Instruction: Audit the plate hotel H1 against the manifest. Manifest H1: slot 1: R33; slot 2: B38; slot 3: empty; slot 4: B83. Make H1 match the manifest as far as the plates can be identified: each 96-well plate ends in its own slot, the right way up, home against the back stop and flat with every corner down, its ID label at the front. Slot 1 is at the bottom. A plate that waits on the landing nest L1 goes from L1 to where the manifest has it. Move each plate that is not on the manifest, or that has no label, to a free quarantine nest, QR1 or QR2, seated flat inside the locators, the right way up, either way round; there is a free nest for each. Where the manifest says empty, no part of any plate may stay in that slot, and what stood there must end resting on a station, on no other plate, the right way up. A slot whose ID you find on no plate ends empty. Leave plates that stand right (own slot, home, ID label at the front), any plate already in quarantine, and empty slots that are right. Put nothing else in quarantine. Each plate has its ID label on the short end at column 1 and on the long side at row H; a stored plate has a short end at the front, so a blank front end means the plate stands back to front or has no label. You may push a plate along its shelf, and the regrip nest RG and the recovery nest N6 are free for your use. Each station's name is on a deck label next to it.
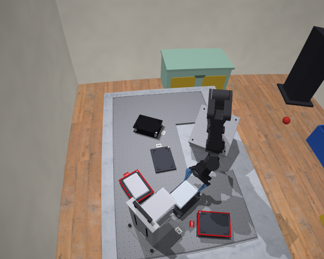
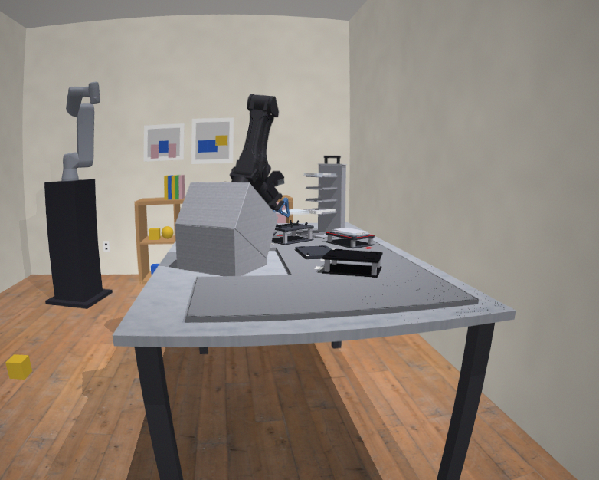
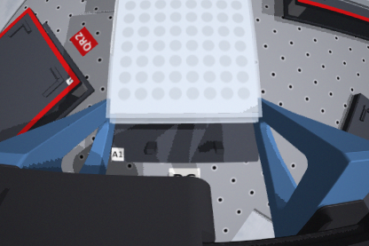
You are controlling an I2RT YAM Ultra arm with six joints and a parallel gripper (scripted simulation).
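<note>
My hand is 60 mm above the regrip nest RG, 40 mm to the right of it and 30 mm short of it. Round my hand: RG label: 110 mm below, 40 mm to the right, 40 mm behind; quarantine nest QR2: 160 mm to the left, 130 mm behind, 80 mm below; white 96-well plate: 160 mm to the left, 150 mm ahead.
</note>
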